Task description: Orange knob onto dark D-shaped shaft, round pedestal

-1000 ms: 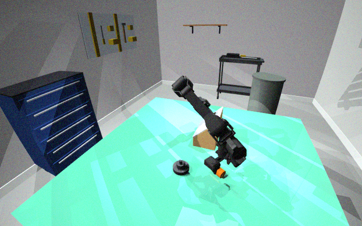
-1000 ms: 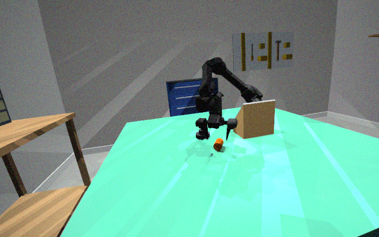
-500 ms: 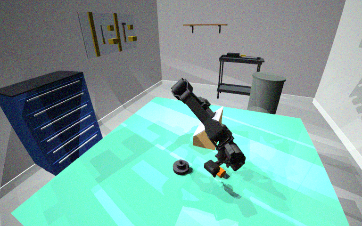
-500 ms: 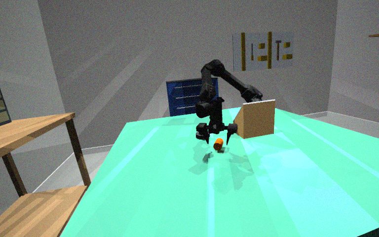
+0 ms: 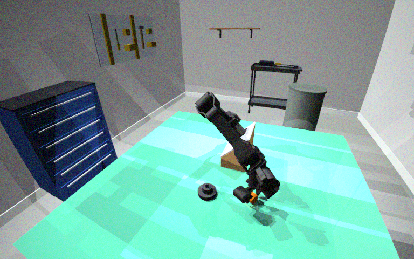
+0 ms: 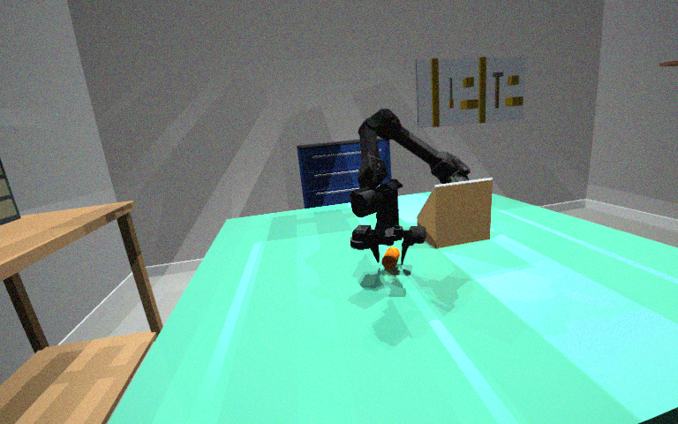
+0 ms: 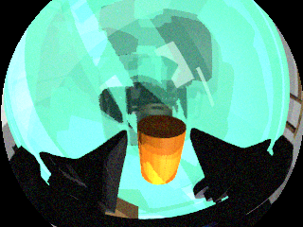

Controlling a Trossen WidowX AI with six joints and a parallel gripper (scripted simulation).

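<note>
Right now the dark round pedestal is 20 cm to the right of my gripper tip, 2 cm ahead of it and 2 cm above it. Also, from my gripper tip: orange knob: 1 cm to the right, 1 cm behind, 1 cm above.
</note>
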